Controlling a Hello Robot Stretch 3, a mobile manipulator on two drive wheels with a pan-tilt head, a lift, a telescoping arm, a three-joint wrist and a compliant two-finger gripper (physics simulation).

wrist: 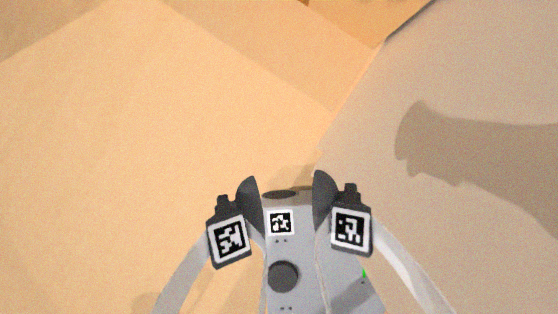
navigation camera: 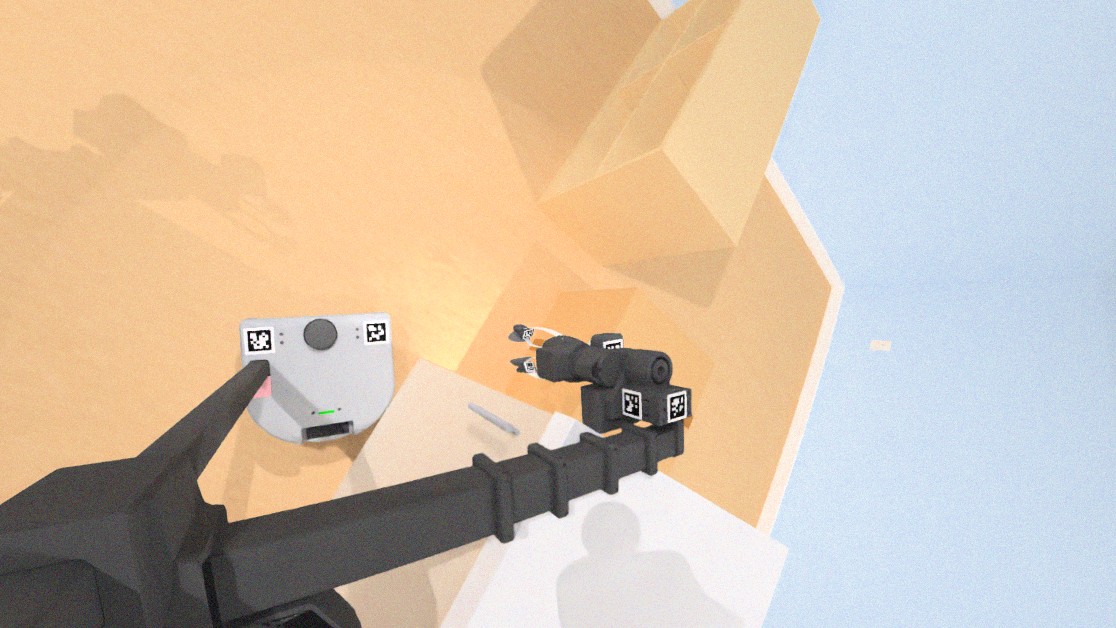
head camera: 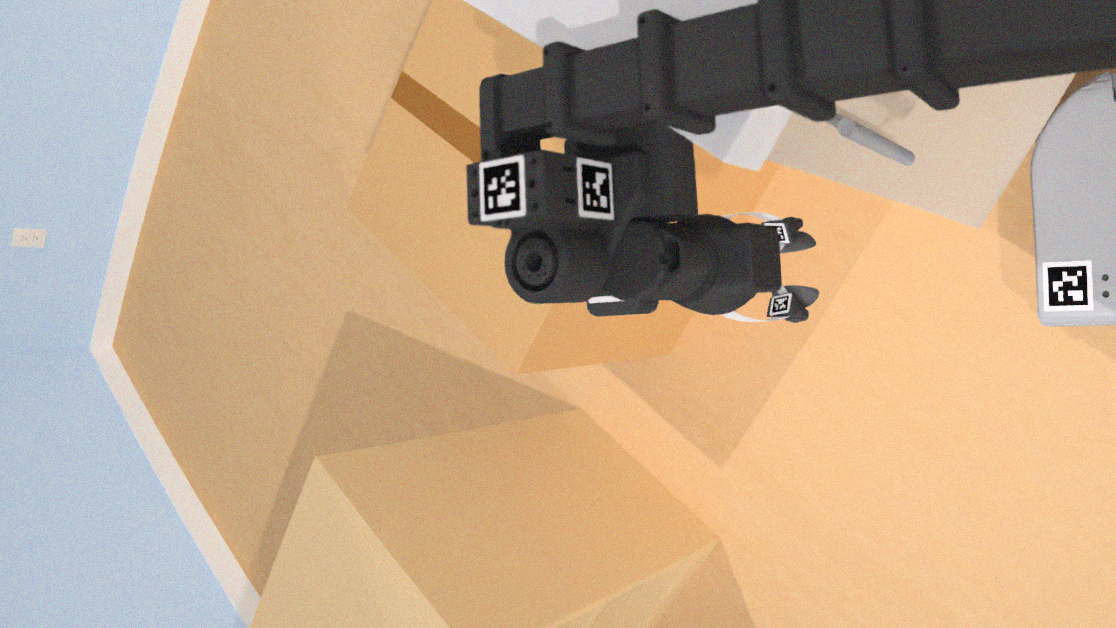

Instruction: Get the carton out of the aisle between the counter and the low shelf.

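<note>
The carton is a large orange-tan box on the floor between the counter and the low shelf. A darker tape strip shows on its top in the head view; the arm and wrist hide much of it. In the wrist view a part of it shows at the top right. My gripper is open and empty, its fingertips past the carton's base-side face in the head view, pointing back toward my base.
My base stands on the floor beside the counter front. A grey bar handle sits on that front. My extended arm crosses over the counter. A blue wall stands behind the carton and shelf.
</note>
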